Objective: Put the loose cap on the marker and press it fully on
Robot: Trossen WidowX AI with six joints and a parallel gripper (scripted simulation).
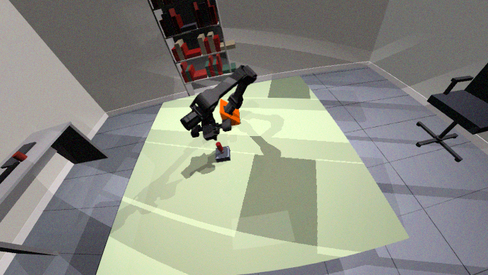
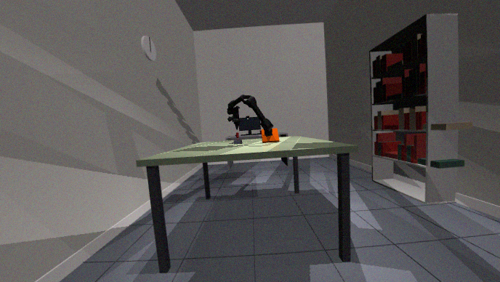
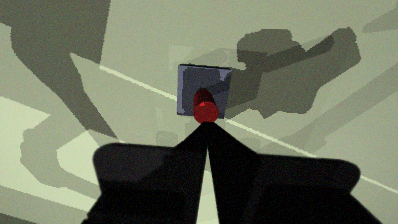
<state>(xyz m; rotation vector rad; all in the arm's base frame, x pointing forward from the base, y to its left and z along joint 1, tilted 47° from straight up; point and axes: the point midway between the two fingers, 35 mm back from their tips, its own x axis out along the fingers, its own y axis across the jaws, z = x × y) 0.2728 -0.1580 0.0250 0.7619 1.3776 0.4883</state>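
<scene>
The red cap is 50 mm below my gripper tip.
</scene>
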